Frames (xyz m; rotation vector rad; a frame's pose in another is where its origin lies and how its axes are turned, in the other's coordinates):
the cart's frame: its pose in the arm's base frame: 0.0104 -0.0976 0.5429 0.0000 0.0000 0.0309
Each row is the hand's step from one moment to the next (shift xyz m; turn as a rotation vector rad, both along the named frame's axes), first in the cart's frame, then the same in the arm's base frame.
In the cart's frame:
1: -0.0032 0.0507 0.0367 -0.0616 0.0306 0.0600
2: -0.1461 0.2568 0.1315 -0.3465 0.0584 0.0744
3: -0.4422 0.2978 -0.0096 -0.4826 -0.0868 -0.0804
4: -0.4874 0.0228 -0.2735 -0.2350 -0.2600 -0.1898
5: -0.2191 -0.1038 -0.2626 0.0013 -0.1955 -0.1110
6: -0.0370 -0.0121 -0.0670 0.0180 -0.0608 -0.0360
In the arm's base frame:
1: -0.0048 0.0506 0.0367 -0.0625 0.0287 0.0600
2: -0.1540 0.2522 0.1315 -0.3481 0.0477 0.0744
3: -0.4512 0.2840 -0.0096 -0.4797 -0.1017 -0.0804
4: -0.4879 0.0077 -0.2735 -0.2269 -0.2671 -0.1898
5: -0.2158 -0.1105 -0.2626 0.0073 -0.1954 -0.1110
6: -0.0366 -0.0132 -0.0670 0.0199 -0.0602 -0.0360

